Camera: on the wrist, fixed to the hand. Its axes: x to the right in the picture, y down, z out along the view.
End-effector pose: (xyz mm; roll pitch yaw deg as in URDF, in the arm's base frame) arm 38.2 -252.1 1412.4 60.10 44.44 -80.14
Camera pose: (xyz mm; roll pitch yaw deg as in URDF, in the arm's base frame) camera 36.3 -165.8 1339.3 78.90 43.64 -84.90
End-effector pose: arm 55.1 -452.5 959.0 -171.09 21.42 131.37
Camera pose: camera -17.7 -489.6 1037.2 -148.29 24.53 133.14
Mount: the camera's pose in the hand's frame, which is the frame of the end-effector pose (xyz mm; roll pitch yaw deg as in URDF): -9.7 -90.6 -67.0 22.14 -3.33 -1.11
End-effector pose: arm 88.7 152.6 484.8 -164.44 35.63 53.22
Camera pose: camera 59.5 229.2 562.7 -140.82 38.52 55.73
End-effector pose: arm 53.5 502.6 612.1 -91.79 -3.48 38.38
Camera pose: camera 81.3 442.8 704.0 -69.92 -4.48 41.75
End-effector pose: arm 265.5 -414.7 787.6 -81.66 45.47 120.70
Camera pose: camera 308.2 -331.0 850.6 -56.50 43.81 125.04
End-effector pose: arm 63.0 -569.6 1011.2 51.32 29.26 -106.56
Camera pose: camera 77.0 -507.5 917.7 71.64 27.99 -110.29
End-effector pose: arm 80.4 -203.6 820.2 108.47 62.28 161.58
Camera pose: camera 109.9 -310.7 798.7 124.80 64.25 155.11
